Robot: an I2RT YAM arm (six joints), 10 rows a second.
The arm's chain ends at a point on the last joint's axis. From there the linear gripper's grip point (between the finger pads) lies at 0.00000 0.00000 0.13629 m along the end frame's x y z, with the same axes.
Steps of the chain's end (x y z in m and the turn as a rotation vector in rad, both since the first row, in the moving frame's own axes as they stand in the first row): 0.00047, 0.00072, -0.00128, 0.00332, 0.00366, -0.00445; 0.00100, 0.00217, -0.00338, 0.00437, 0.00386, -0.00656; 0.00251, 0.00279, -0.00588, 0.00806, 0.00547, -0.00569; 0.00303, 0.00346, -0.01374, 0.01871, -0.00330, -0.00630; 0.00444, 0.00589, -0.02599, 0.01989, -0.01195, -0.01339
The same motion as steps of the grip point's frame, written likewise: 0.00097, 0.00027, -0.00128, 0.00332, 0.00366, -0.00445; 0.00152, 0.00157, -0.00338, 0.00437, 0.00386, -0.00656; 0.00325, 0.00169, -0.00589, 0.00806, 0.00547, -0.00569; 0.00257, 0.00091, -0.01376, 0.01871, -0.00330, -0.00630; 0.00279, 0.00319, -0.02603, 0.01989, -0.01195, -0.01339
